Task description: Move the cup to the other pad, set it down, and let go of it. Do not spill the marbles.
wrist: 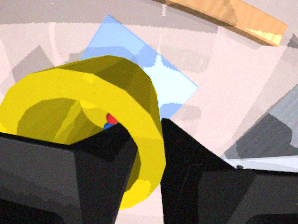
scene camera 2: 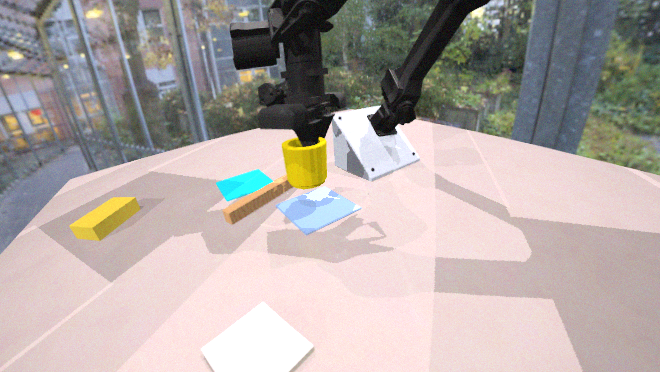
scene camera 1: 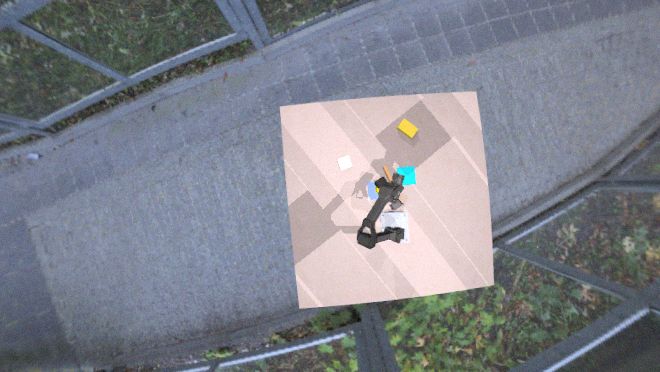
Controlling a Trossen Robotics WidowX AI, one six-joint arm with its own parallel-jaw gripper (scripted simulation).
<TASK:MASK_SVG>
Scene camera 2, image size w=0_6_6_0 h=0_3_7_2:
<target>gripper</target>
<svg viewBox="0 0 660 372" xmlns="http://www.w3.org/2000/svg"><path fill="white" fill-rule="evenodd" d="M322 61L285 64L286 71L281 72L281 78L285 78L284 82L275 86L270 83L263 83L258 87L259 104L267 106L261 108L257 115L260 124L259 129L293 130L302 147L318 144L319 137L325 138L335 116L334 113L328 113L325 107L337 106L338 109L342 109L347 106L342 92L325 92L323 75L328 74L328 68L322 67Z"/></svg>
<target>yellow cup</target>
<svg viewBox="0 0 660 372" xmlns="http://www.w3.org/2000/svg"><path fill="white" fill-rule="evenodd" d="M326 139L319 137L318 144L308 147L302 147L298 138L288 140L282 144L287 181L291 186L304 190L318 187L325 182L327 178Z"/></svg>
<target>yellow block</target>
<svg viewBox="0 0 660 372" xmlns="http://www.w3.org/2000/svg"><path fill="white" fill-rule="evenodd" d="M136 198L113 197L83 216L77 222L75 221L69 227L77 239L101 241L128 218L130 219L132 215L141 210Z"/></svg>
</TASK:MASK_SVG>
